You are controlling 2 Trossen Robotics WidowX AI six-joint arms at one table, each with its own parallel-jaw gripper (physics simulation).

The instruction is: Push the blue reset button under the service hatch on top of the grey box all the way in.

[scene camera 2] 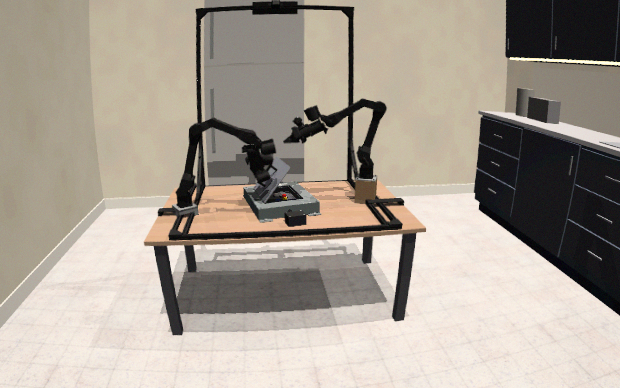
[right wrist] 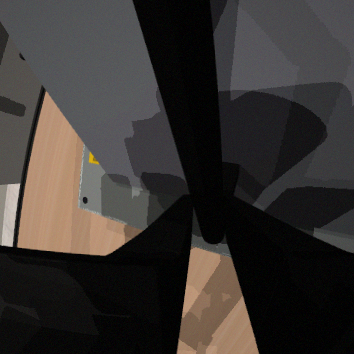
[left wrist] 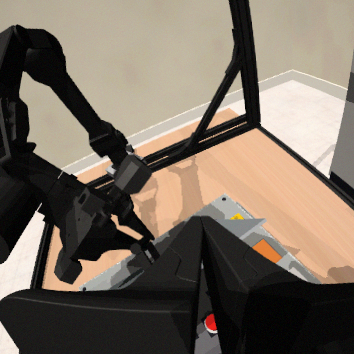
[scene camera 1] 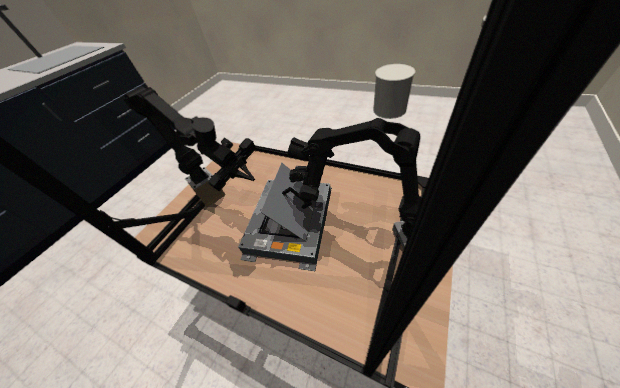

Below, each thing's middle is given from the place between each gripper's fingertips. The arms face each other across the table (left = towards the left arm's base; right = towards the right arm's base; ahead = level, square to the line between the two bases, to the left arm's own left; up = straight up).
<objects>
The service hatch (scene camera 1: 283, 205) is 170 mm below my left hand, 70 mm to the right of it and 70 mm ahead of it.
The service hatch is 5 cm to the left of my right hand and 1 cm below it.
</objects>
